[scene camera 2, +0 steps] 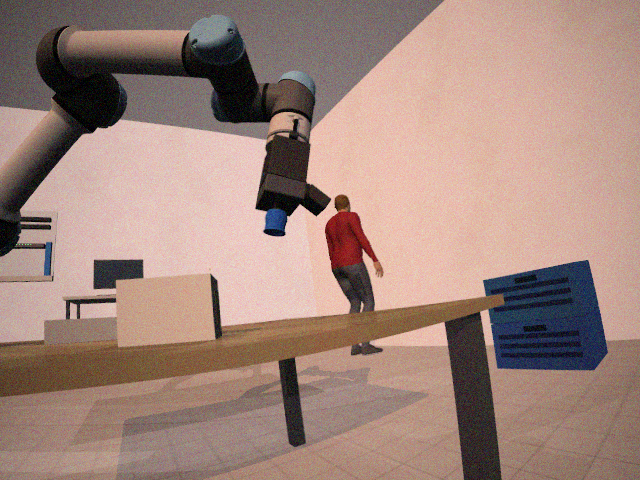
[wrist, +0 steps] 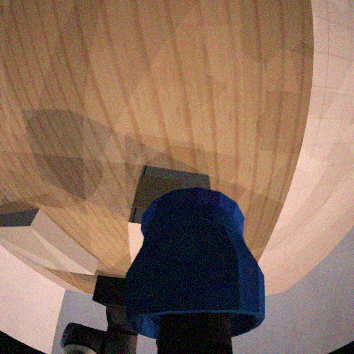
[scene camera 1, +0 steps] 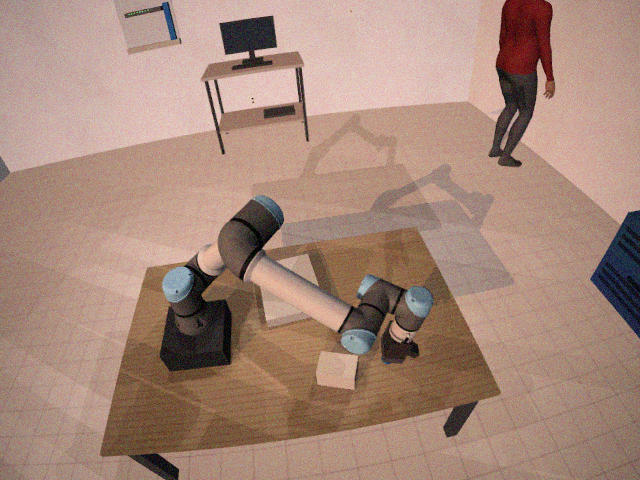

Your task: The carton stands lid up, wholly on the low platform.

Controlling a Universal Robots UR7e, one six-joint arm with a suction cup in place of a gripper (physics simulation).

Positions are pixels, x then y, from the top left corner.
My suction cup [wrist: 193, 258] holds nothing. The cup is 20 cm from the middle of a carton [scene camera 2: 161, 310]. A low platform [scene camera 2: 64, 331] rests on the table.
